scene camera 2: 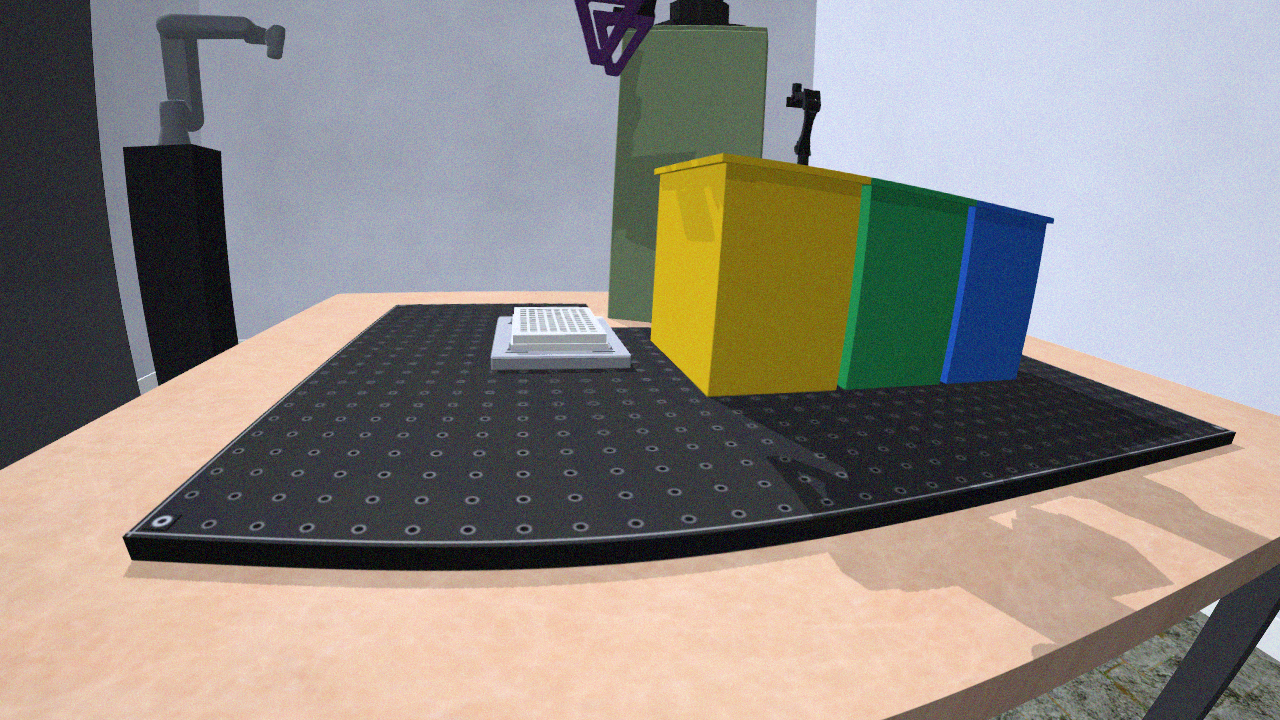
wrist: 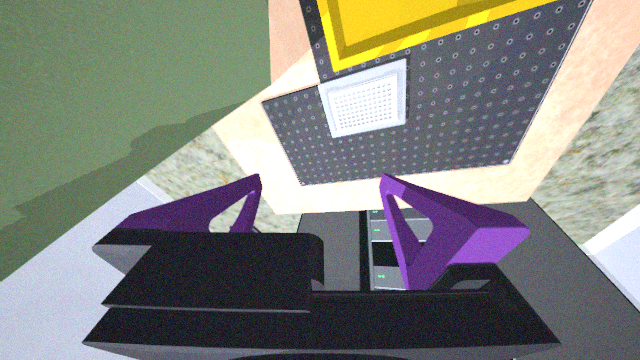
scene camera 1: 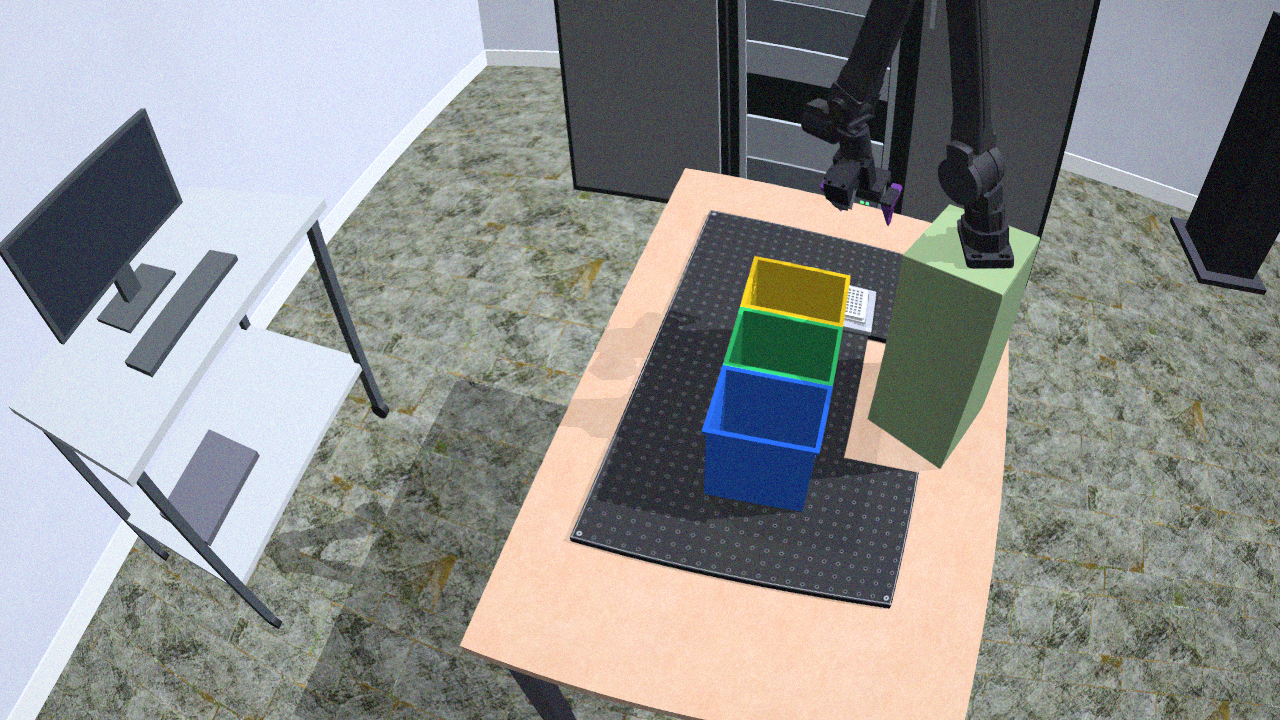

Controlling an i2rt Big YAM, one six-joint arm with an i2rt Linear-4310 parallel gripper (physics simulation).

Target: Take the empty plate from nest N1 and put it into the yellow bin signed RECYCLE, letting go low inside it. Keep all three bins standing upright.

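Where they show: gripper, fingertip midpoint: (scene camera 2: 605,70) (wrist: 320,180) (scene camera 1: 865,216); arm's base, link origin: (scene camera 2: 699,35) (scene camera 1: 985,246).
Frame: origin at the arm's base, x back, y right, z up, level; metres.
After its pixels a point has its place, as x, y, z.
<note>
The white plate (scene camera 1: 856,305) {-0.172, 0.228, -0.389} (scene camera 2: 558,327) {-0.245, 0.247, -0.388} (wrist: 366,103) {-0.219, 0.241, -0.399} with a grid of wells sits flat in a light grey nest (scene camera 2: 561,362) {-0.293, 0.255, -0.408} (wrist: 401,120) {-0.277, 0.303, -0.402}, close beside the yellow bin. The nest's label cannot be read. The yellow bin (scene camera 1: 799,291) {-0.297, 0.148, -0.292} (scene camera 2: 776,282) {-0.385, 0.114, -0.325} (wrist: 400,22) {-0.301, 0.144, -0.412} stands upright; no sign shows on its visible faces. The green bin (scene camera 1: 785,347) {-0.318, 0.020, -0.303} (scene camera 2: 905,286) {-0.402, -0.018, -0.321} and the blue bin (scene camera 1: 760,467) {-0.341, -0.227, -0.306} (scene camera 2: 998,295) {-0.420, -0.152, -0.322} stand upright in a row with it. My gripper (wrist: 320,180) {-0.183, 0.195, -0.132} is open and empty, high above the board near the plate end of the table. In scene camera 2, part of its purple fingers shows at the top edge.
The black perforated board (scene camera 1: 662,465) {-0.504, -0.166, -0.414} (scene camera 2: 402,465) {-0.443, 0.379, -0.414} (wrist: 465,120) {-0.397, 0.355, -0.414} lies on the tan table (scene camera 1: 716,644) {-0.369, -0.495, -0.427} (scene camera 2: 447,644) {-0.563, 0.361, -0.427}. A tall green pedestal (scene camera 1: 948,349) {-0.049, -0.091, -0.148} (scene camera 2: 698,107) {-0.100, 0.045, -0.138} (wrist: 100,100) {-0.075, 0.081, -0.126} carries the arm beside the board. Dark cabinets (scene camera 1: 644,98) stand behind the table. A side desk (scene camera 1: 223,232) holds a monitor.
</note>
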